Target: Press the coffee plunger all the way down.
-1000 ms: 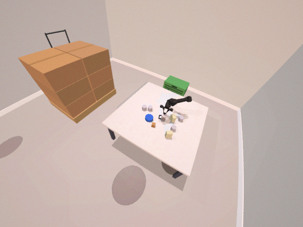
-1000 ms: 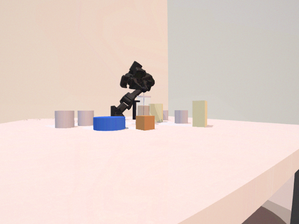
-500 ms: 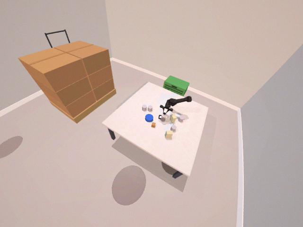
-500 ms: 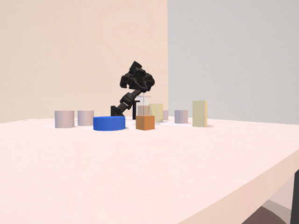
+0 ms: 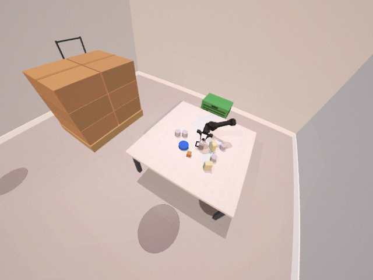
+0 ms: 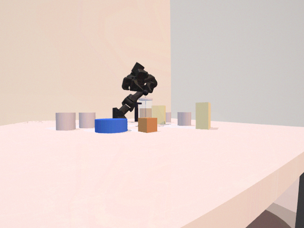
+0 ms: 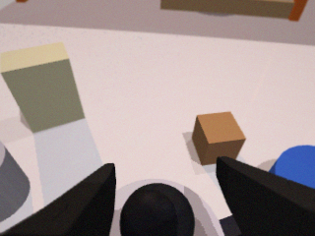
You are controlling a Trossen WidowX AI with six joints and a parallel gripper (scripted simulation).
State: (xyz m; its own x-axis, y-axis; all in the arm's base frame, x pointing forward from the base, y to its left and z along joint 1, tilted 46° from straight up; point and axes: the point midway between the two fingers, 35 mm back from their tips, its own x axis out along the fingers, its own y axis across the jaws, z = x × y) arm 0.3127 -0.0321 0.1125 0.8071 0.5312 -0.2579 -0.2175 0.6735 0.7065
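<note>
My gripper tip is 9 cm above the coffee press, 2 cm past it and 1 cm to the left of it. Also, from my gripper tip: orange cube: 15 cm below, 15 cm ahead, 6 cm to the right; blue disc: 18 cm to the right, 15 cm below, 8 cm ahead.
</note>
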